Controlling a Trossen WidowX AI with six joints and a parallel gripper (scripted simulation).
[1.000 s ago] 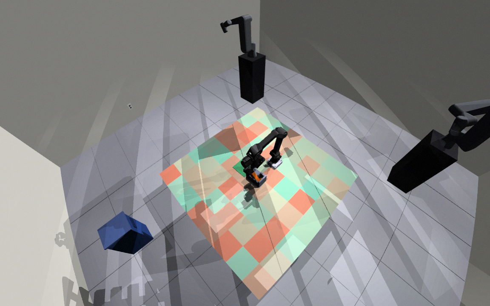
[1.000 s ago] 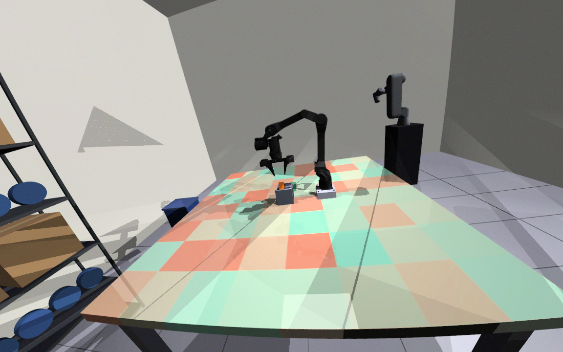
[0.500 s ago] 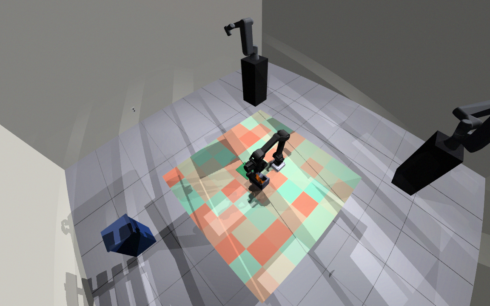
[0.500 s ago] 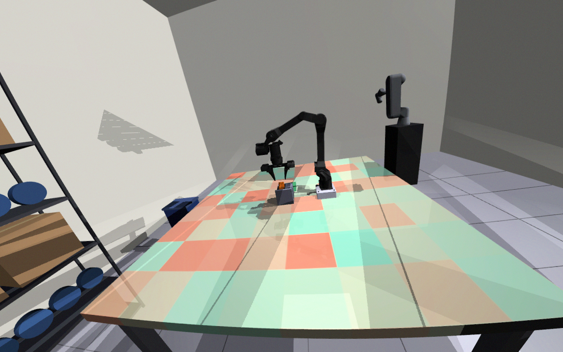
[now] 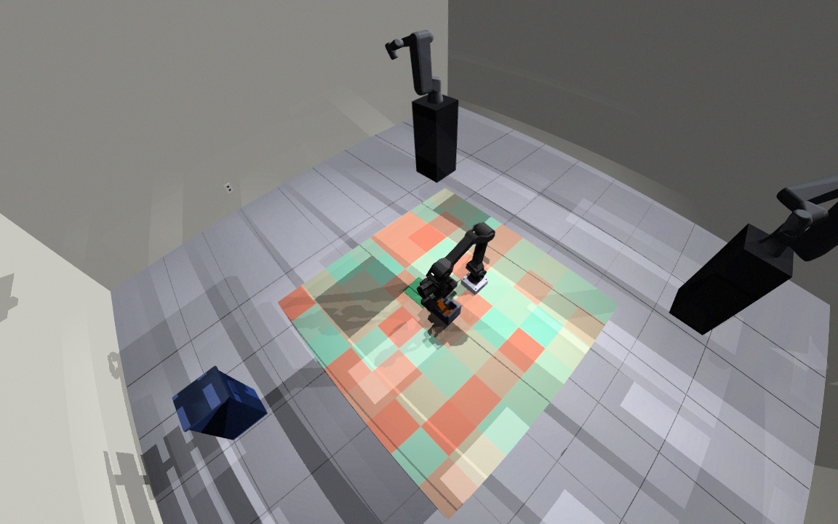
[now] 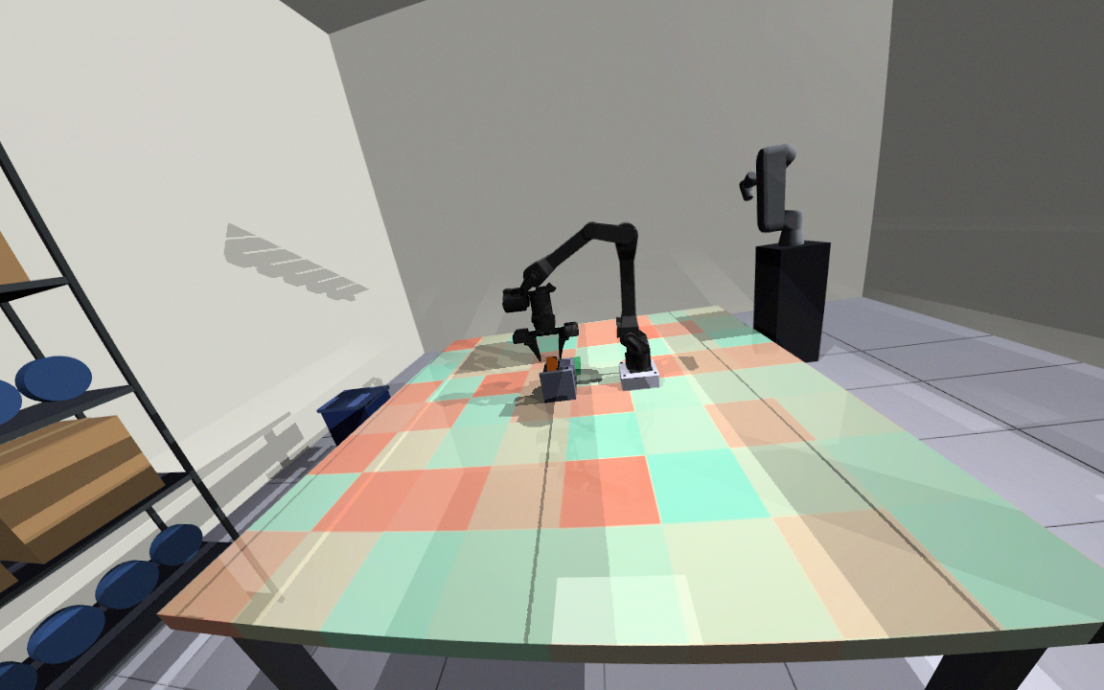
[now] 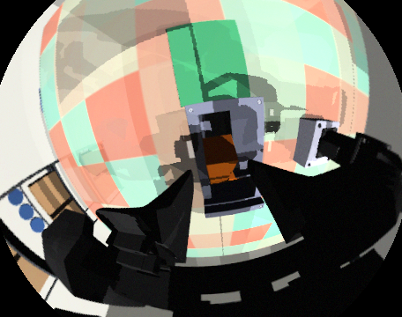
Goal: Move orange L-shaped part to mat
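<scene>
Now: the orange L-shaped part 50 mm below my gripper tip, 30 mm to the left of it and 20 mm behind it. Round my gripper tip: green mat: 150 mm to the right, 110 mm below, 20 mm behind; grey tray: 110 mm below, 20 mm behind, 10 mm to the left.
</scene>
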